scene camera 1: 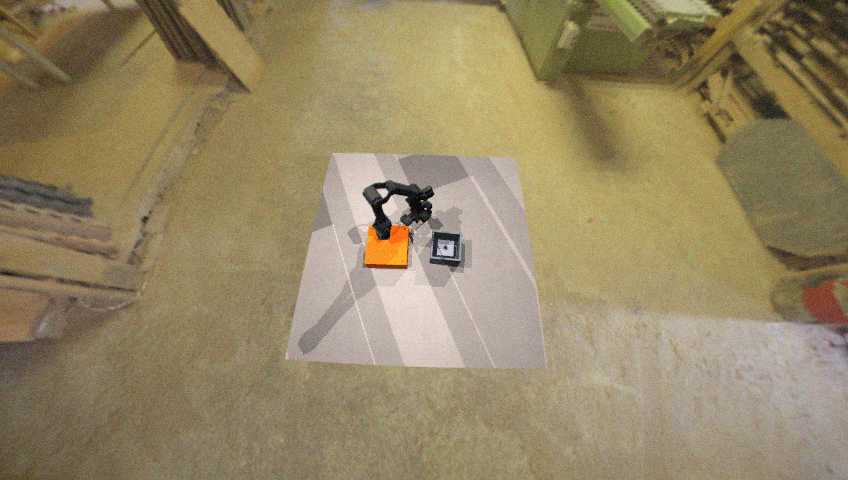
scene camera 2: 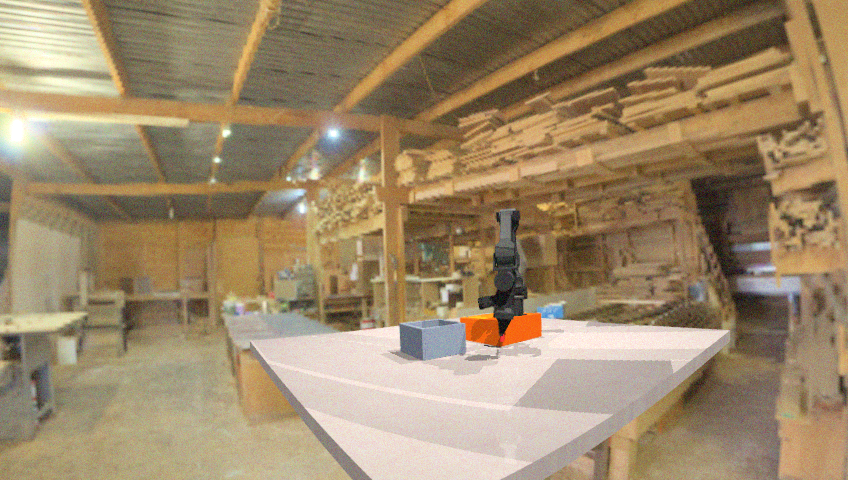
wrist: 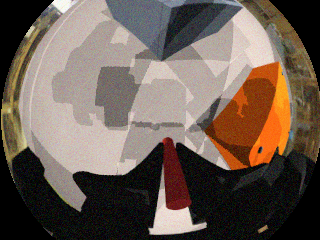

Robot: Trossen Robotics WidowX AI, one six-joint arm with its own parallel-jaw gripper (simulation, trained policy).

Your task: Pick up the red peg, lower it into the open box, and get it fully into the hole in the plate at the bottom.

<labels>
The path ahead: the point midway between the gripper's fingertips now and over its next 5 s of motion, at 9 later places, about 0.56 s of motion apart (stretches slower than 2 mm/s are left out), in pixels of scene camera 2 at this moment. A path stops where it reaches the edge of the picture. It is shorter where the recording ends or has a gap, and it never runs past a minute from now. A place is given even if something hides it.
The gripper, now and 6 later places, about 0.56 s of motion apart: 500, 335; 485, 318; 465, 308; 446, 310; 432, 318; 430, 330; 420, 328
</labels>
